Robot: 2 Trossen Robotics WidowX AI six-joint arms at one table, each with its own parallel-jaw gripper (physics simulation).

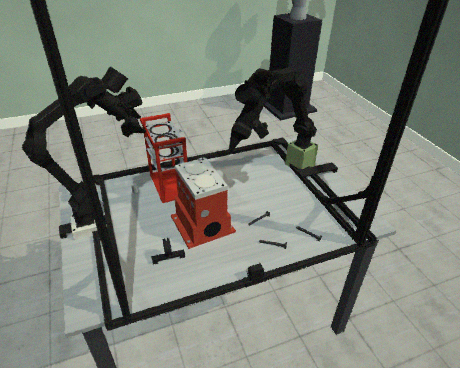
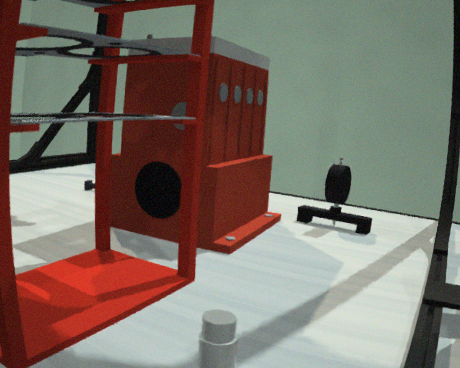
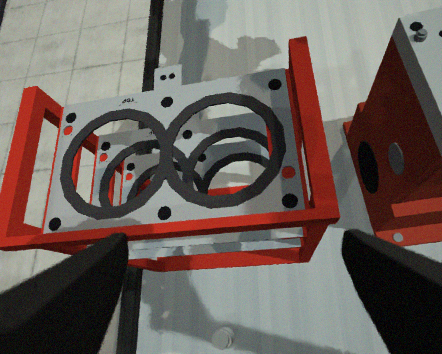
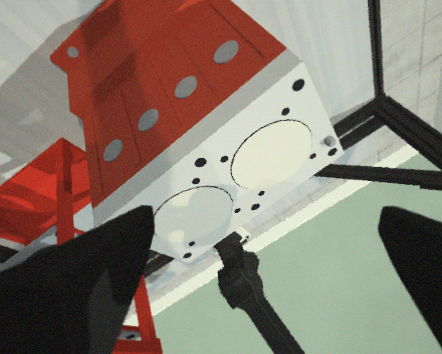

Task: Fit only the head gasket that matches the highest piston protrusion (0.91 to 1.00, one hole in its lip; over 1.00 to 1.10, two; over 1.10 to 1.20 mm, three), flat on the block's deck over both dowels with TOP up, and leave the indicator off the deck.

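The red rack holds several grey gaskets one above another. The top gasket shows two holes in its lip and TOP lettering; the lips of those below are hidden. The red engine block stands beside it. Its pale deck carries no gasket or indicator. One dowel shows. The dial indicator stands on the table. My left gripper is open at the rack's top. My right gripper is open above and behind the block.
Three dark bolts lie right of the block. A short grey cylinder stands near the rack. Black frame bars edge the table, with tall posts at its sides.
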